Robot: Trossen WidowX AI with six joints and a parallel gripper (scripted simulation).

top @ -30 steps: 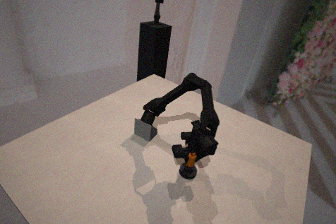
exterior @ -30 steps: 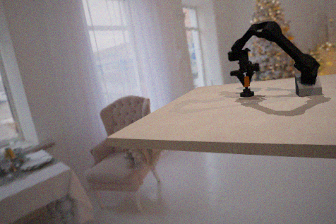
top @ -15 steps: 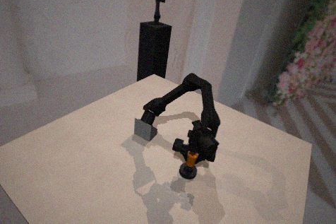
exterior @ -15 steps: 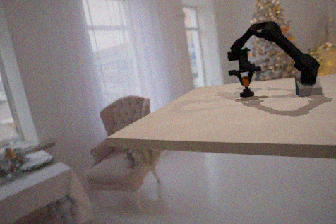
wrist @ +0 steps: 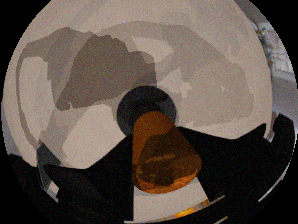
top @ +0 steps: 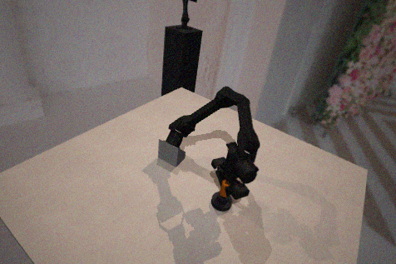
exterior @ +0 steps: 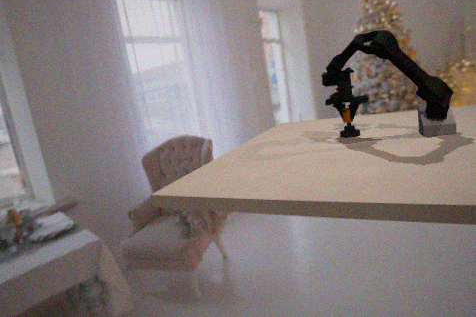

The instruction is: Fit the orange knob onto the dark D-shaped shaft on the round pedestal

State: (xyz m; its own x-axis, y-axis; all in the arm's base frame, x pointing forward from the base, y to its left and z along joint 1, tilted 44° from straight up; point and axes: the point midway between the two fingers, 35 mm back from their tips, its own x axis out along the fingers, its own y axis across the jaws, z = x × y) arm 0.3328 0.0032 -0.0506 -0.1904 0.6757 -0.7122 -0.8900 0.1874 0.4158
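Right now my gripper tip is 20 mm below the orange knob. The rest, counted from my gripper tip: dark round pedestal (40 mm below).
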